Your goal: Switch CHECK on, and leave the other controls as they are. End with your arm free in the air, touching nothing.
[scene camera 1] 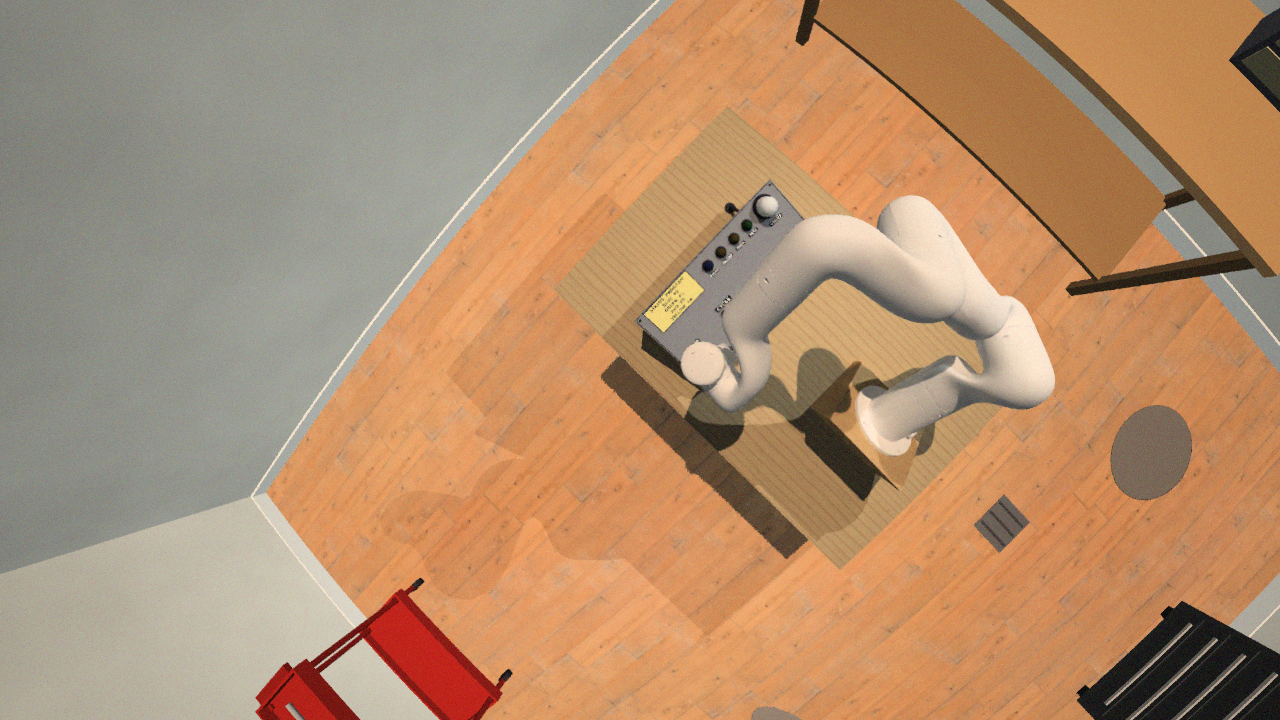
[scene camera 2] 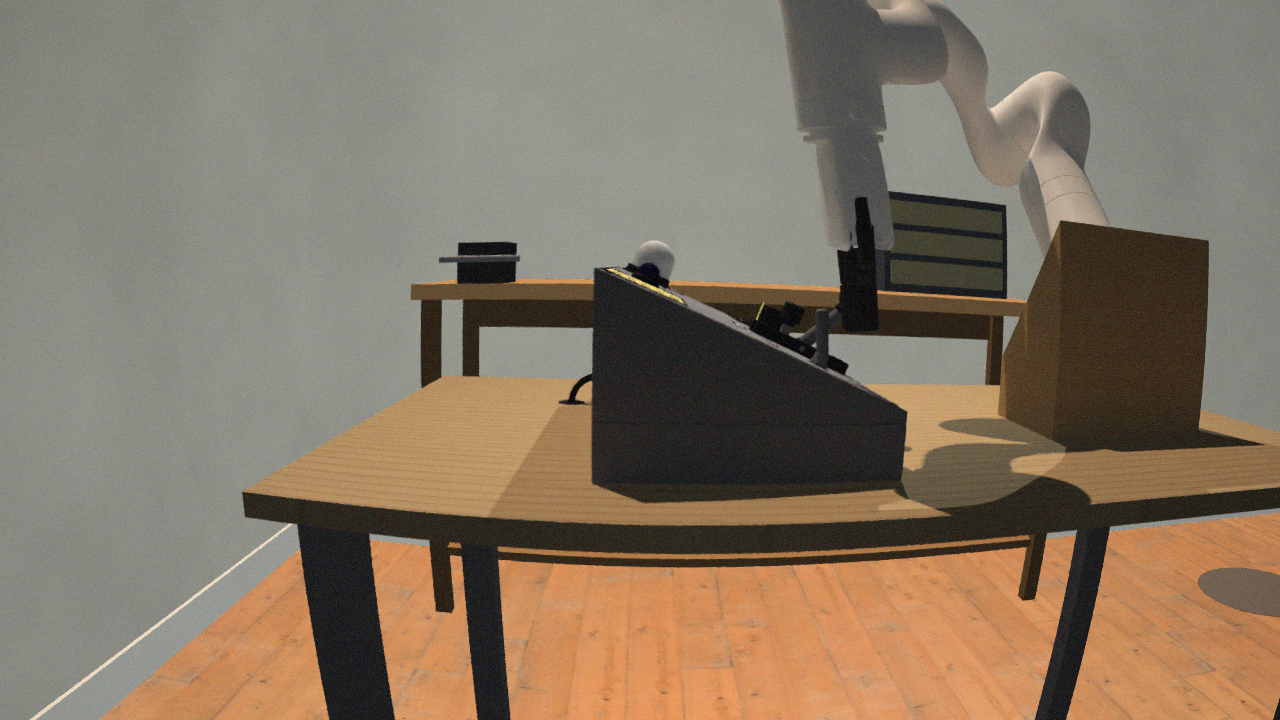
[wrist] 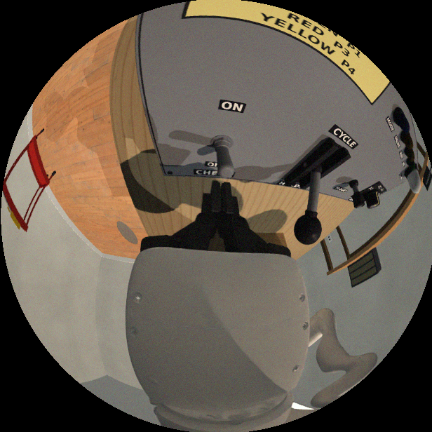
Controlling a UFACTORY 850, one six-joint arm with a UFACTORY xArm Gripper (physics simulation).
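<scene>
The CHECK toggle [scene camera 2: 821, 338] [wrist: 224, 156] is a grey bat near the front edge of the grey sloped console [scene camera 1: 671, 343] [scene camera 2: 716, 402] [wrist: 180, 60]. In scene camera 2 it stands about upright, so it leans up the slope from the panel's normal, towards the ON label [wrist: 232, 106]. My gripper [scene camera 2: 860, 324] [wrist: 218, 192] is shut and empty. It points down just in front of the toggle, its tips beside the toggle's upper part, with a small gap between them in scene camera 2. In scene camera 1 the arm hides the toggle and fingers.
The CYCLE lever [wrist: 313, 195] with its black ball knob stands close beside the fingers. Beyond it are small black controls [wrist: 357, 195]. Several dark knobs [scene camera 1: 727, 245] and a white dome [scene camera 1: 767, 205] [scene camera 2: 655, 259] line the console's upper edge. A brown wooden block [scene camera 2: 1127, 331] stands behind the gripper.
</scene>
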